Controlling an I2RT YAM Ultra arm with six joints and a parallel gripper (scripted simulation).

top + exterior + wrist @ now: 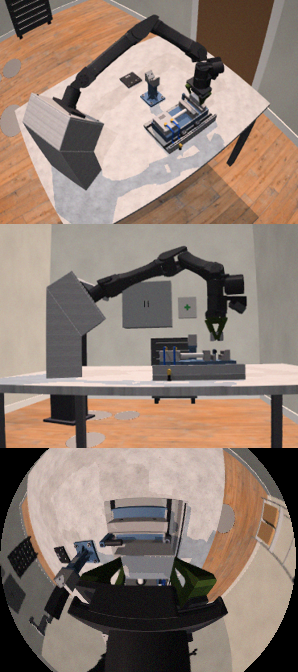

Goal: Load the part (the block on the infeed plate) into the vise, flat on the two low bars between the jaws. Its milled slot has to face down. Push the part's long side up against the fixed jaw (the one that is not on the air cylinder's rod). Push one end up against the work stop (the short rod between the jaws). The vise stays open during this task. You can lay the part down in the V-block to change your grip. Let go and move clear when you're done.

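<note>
My gripper is now 30 mm short of the fixed jaw, 30 mm to the right of it and 60 mm above it. Also, from my hand: grey part: right at my hand; then moving jaw: 40 mm behind, 10 mm to the left, 60 mm below; then air cylinder rod: 90 mm behind, 60 mm below.
</note>
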